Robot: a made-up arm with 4 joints. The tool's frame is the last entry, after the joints.
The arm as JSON. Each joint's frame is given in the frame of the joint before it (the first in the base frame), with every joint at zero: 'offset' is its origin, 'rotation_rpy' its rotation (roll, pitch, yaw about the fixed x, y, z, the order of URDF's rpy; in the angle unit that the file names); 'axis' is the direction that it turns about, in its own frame. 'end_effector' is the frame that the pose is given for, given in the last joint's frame.
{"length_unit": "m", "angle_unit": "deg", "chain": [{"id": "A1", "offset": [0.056, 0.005, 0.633], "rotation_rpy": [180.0, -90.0, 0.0], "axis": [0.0, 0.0, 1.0]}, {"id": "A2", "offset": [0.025, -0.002, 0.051], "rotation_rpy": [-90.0, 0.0, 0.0], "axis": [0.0, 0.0, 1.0]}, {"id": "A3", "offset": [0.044, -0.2, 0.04], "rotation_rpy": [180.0, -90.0, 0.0], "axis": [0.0, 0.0, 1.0]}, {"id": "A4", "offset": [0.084, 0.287, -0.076], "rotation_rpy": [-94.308, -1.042, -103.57], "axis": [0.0, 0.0, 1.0]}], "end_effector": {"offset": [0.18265, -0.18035, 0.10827], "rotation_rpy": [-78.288, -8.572, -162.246]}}
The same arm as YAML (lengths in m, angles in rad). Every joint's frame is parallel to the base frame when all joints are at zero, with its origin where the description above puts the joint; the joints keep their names.
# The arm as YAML. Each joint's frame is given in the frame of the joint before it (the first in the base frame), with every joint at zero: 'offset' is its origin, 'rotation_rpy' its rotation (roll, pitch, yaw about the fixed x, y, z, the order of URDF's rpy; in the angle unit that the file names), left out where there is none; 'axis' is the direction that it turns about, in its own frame. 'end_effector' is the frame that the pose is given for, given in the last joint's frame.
length_unit: m
angle_unit: rad
chain:
  - id: A1
    offset: [0.056, 0.005, 0.633]
    axis: [1.0, 0.0, 0.0]
  - id: A2
    offset: [0.051, 0.002, 0.025]
    axis: [0.0, -1.0, 0.0]
  - id: A3
    offset: [0.2, -0.04, 0.044]
    axis: [0.0, 0.0, 1.0]
  - id: A4
    offset: [0.287, -0.084, -0.076]
    axis: [-0.235304, -0.969016, -0.075101]
end_effector:
  offset: [-0.203, -0.076, 0.175]
  rotation_rpy: [0.3263, -0.2758, -0.4158]

